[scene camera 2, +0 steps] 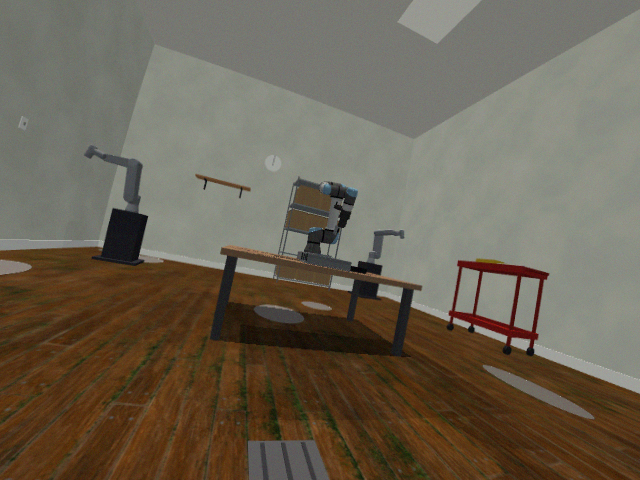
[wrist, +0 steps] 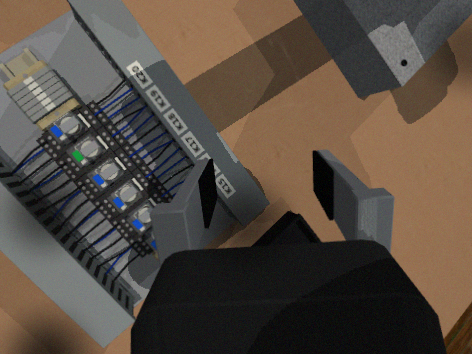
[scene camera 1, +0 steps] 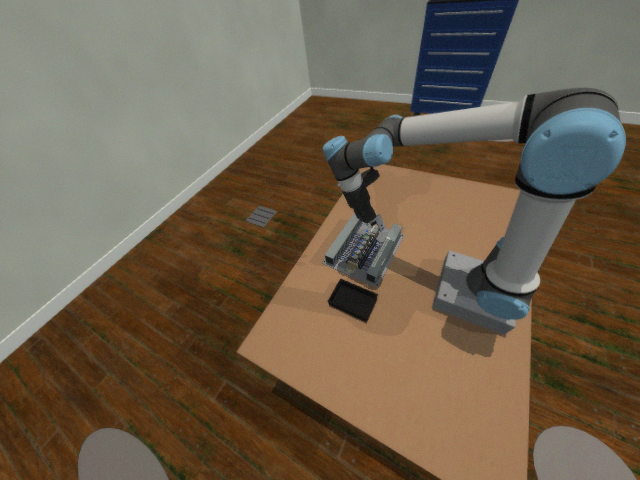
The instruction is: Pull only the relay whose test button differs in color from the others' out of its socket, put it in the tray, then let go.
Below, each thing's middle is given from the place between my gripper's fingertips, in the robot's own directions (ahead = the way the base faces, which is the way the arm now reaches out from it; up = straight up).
I see my gripper 70 mm short of the grey relay panel (scene camera 1: 341,265), 70 mm to the left of it and 250 mm above it.
